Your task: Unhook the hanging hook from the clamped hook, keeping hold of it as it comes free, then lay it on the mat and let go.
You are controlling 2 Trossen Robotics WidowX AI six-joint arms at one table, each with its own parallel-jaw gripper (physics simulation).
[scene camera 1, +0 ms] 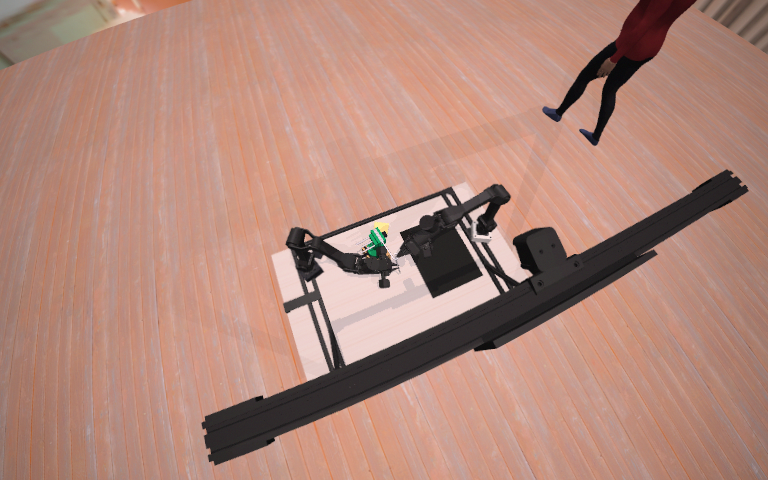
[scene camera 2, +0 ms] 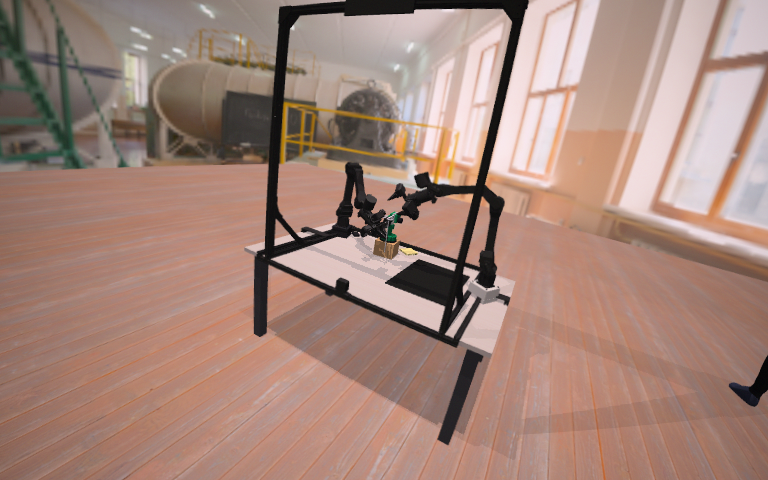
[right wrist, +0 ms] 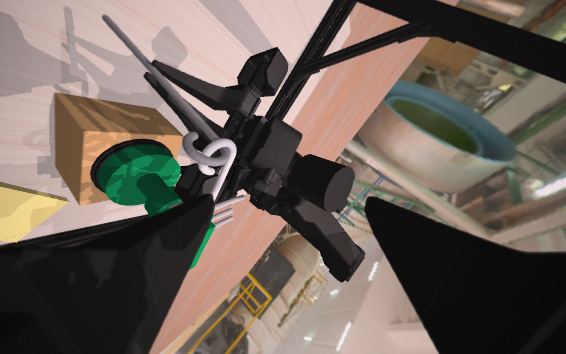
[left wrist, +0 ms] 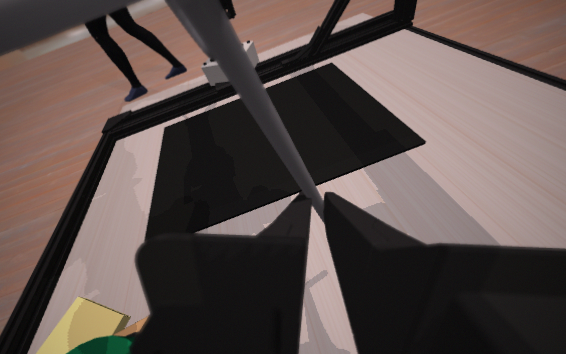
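Seen in the pictures: left gripper, between the fingertips: point(scene camera 1: 398, 266) point(scene camera 2: 386, 238) point(right wrist: 148, 67) point(left wrist: 315, 199); right gripper, between the fingertips: point(scene camera 1: 398, 252) point(scene camera 2: 392, 207) point(right wrist: 290, 202); left arm's base, origin of its link: point(scene camera 1: 308, 267) point(scene camera 2: 342, 225); right arm's base, origin of its link: point(scene camera 1: 482, 230) point(scene camera 2: 485, 284).
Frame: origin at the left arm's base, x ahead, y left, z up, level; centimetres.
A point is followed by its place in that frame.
The hanging hook point(left wrist: 277, 132) {z 13.9, x 31.6, y -30.8 cm} point(right wrist: 127, 43) {z 5.1, x 32.7, y -32.6 cm} is a long grey rod with a curled end. My left gripper point(left wrist: 315, 199) {z 8.1, x 32.6, y -31.9 cm} point(right wrist: 148, 67) {z 8.1, x 32.6, y -31.9 cm} is shut on its shank. The clamped hook point(right wrist: 224, 175) {z 17.8, x 31.4, y -27.7 cm} is paler, held at the green vise point(scene camera 1: 376, 240) {z 17.8, x 30.9, y -18.4 cm} point(scene camera 2: 391, 230) {z 8.5, x 32.5, y -17.6 cm} point(right wrist: 135, 172) {z 5.5, x 32.8, y -18.6 cm}. In the right wrist view the two curls cross and look linked; whether they bear on each other cannot be told. My right gripper is open and empty, above and beside the hooks. The black mat point(scene camera 1: 450, 266) {z -5.5, x 56.4, y -46.7 cm} point(scene camera 2: 428, 281) {z -5.5, x 56.8, y -41.3 cm} point(left wrist: 240, 175) {z -5.5, x 51.6, y -30.5 cm} lies flat, away from the held hook in the left wrist view.
The vise stands on a wooden block point(scene camera 2: 385, 249) {z -1.2, x 31.6, y -22.2 cm} point(right wrist: 107, 115) {z -1.5, x 32.7, y -22.4 cm}. A yellow pad point(scene camera 1: 382, 226) {z -4.9, x 45.0, y -5.5 cm} point(scene camera 2: 408, 251) {z -4.9, x 43.3, y -7.3 cm} point(left wrist: 90, 320) {z -4.9, x 44.9, y -8.1 cm} point(right wrist: 25, 212) {z -4.9, x 41.8, y -5.8 cm} lies beside it. Black frame bars edge the table and rise around it. The two arms are close together near the vise.
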